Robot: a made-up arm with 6 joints. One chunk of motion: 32 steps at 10 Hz.
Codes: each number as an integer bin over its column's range. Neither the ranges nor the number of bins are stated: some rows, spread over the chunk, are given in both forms.
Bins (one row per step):
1: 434 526 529 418 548 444
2: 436 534 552 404 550 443
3: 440 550 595 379 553 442
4: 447 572 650 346 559 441
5: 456 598 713 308 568 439
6: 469 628 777 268 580 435
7: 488 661 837 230 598 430
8: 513 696 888 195 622 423
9: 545 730 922 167 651 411
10: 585 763 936 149 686 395
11: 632 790 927 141 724 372
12: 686 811 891 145 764 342
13: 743 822 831 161 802 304
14: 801 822 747 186 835 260
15: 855 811 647 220 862 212
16: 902 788 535 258 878 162
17: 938 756 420 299 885 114
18: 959 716 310 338 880 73
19: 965 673 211 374 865 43
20: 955 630 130 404 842 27
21: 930 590 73 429 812 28
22: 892 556 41 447 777 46
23: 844 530 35 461 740 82
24: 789 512 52 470 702 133
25: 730 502 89 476 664 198
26: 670 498 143 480 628 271
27: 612 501 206 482 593 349
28: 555 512 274 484 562 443
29: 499 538 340 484 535 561
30: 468 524 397 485 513 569
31: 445 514 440 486 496 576
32: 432 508 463 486 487 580
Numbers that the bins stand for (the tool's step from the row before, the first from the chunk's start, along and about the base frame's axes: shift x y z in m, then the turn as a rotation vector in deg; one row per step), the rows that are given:
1: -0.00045 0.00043 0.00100 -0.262 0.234 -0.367
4: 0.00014 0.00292 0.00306 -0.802 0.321 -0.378
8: 0.00311 0.00962 0.00711 -1.936 0.819 -0.449
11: 0.00847 0.01470 0.00777 -2.341 1.625 -0.648
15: 0.01851 0.01584 0.00301 -1.748 2.717 -1.272
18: 0.02320 0.01070 -0.00272 -0.862 2.859 -1.815
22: 0.02018 0.00205 -0.00730 -0.044 2.044 -1.920
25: 0.01288 -0.00086 -0.00649 0.174 1.151 -1.327
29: 0.00248 0.00108 -0.00221 0.234 0.131 0.090
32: -0.00054 -0.00054 -0.00012 0.249 -0.249 0.164
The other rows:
2: -0.00036 0.00086 0.00139 -0.367 0.249 -0.371
3: -0.00018 0.00173 0.00213 -0.555 0.273 -0.374
5: 0.00054 0.00432 0.00413 -1.088 0.392 -0.386
6: 0.00113 0.00595 0.00522 -1.388 0.487 -0.402
7: 0.00198 0.00773 0.00624 -1.673 0.629 -0.421
9: 0.00455 0.01146 0.00769 -2.146 1.048 -0.495
10: 0.00635 0.01324 0.00793 -2.281 1.325 -0.558
12: 0.01090 0.01584 0.00716 -2.311 1.942 -0.765
13: 0.01347 0.01643 0.00614 -2.191 2.242 -0.913
14: 0.01608 0.01643 0.00471 -2.004 2.503 -1.085
16: 0.02063 0.01459 0.00110 -1.463 2.843 -1.468
17: 0.02225 0.01286 -0.00085 -1.155 2.898 -1.655
19: 0.02347 0.00838 -0.00441 -0.592 2.740 -1.932
20: 0.02302 0.00605 -0.00579 -0.367 2.558 -1.995
21: 0.02189 0.00389 -0.00676 -0.179 2.321 -1.991
23: 0.01802 0.00065 -0.00740 0.061 1.752 -1.780
24: 0.01554 -0.00032 -0.00712 0.129 1.451 -1.581
26: 0.01018 -0.00108 -0.00557 0.204 0.866 -1.042
27: 0.00757 -0.00092 -0.00449 0.219 0.589 -0.738
28: 0.00500 -0.00032 -0.00334 0.234 0.344 -0.371
30: 0.00108 0.00032 -0.00124 0.241 -0.043 0.121
31: 0.00005 -0.00022 -0.00051 0.249 -0.178 0.149

